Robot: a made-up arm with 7 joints.
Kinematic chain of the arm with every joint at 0, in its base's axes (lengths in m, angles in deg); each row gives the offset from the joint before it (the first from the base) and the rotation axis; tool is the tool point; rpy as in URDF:
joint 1: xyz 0 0 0.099 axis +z
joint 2: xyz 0 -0.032 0.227 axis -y
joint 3: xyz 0 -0.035 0.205 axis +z
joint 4: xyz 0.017 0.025 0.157 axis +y
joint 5: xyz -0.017 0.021 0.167 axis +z
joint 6: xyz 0 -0.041 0.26 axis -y
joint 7: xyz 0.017 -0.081 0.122 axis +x
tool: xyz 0 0 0 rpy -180 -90 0
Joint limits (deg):
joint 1: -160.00..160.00
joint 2: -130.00..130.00
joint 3: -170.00..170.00
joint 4: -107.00..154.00
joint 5: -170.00..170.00
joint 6: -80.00..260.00
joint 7: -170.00..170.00
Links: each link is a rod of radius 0.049 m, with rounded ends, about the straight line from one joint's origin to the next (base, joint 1, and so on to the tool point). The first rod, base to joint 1, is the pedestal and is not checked.
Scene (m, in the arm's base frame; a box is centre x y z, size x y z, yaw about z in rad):
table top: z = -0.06
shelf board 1: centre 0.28 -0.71 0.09 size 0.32 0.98 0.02 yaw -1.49
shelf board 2: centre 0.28 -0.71 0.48 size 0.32 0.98 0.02 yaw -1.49
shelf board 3: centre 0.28 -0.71 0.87 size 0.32 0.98 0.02 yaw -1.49
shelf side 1: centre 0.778 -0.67 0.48 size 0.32 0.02 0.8 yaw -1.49
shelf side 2: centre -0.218 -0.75 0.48 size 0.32 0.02 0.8 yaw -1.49
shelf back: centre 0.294 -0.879 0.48 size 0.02 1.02 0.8 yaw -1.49
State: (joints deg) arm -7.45 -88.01 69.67 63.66 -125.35 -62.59 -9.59
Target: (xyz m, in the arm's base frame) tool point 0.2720 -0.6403 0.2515
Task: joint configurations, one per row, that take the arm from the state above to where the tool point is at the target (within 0.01 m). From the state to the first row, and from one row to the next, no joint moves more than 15 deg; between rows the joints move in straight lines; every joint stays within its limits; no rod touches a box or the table.
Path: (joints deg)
1: -20.48 -84.75 65.91 66.88 -122.59 -65.49 -9.59
2: -33.51 -81.48 62.15 70.10 -119.82 -68.39 -9.59
3: -46.54 -78.22 58.39 73.32 -117.06 -71.29 -9.59
4: -59.57 -74.96 54.63 76.54 -114.30 -74.20 -9.59
5: -72.60 -71.69 50.87 79.76 -111.54 -77.10 -9.59
6: -85.63 -68.43 47.11 82.97 -108.77 -80.00 -9.59

